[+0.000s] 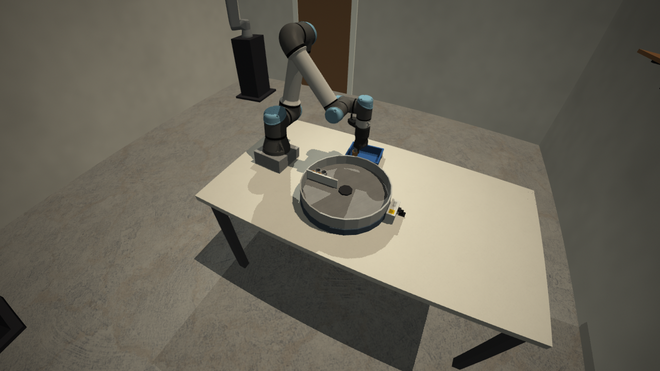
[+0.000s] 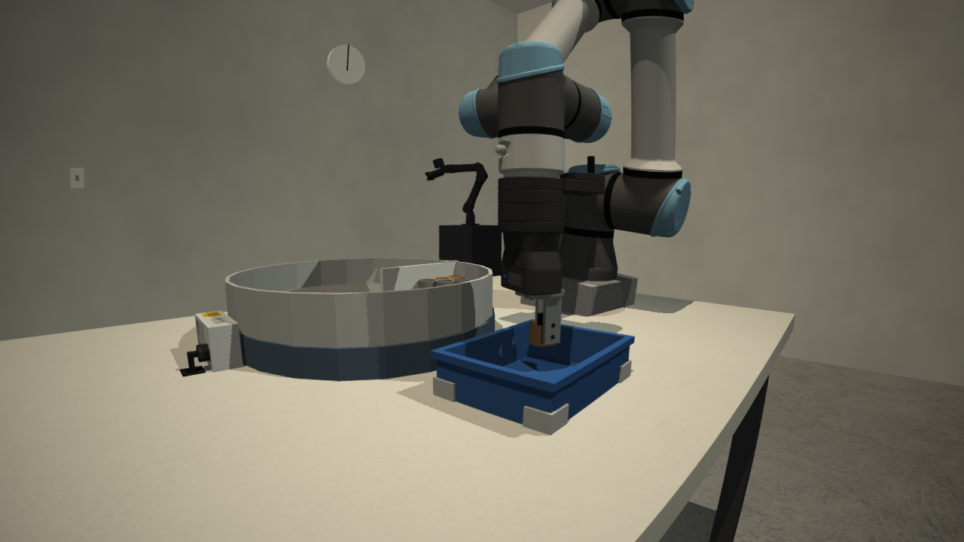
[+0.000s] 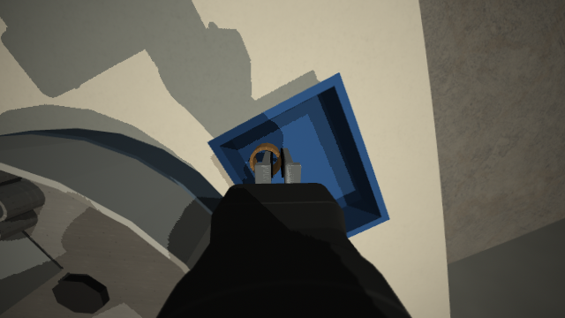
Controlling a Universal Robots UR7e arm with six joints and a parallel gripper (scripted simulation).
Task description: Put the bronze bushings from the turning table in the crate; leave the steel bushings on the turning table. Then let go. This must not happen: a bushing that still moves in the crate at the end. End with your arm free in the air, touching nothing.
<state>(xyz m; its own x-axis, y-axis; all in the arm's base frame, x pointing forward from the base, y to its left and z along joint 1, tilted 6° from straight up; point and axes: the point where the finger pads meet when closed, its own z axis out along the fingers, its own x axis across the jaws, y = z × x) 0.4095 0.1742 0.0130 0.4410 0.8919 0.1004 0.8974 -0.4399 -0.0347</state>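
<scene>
The blue crate lies 40 mm ahead of my hand, 30 mm below it and 20 mm to the left of it. The rest, counted from my hand: turning table 320 mm to the right, 70 mm ahead.
</scene>
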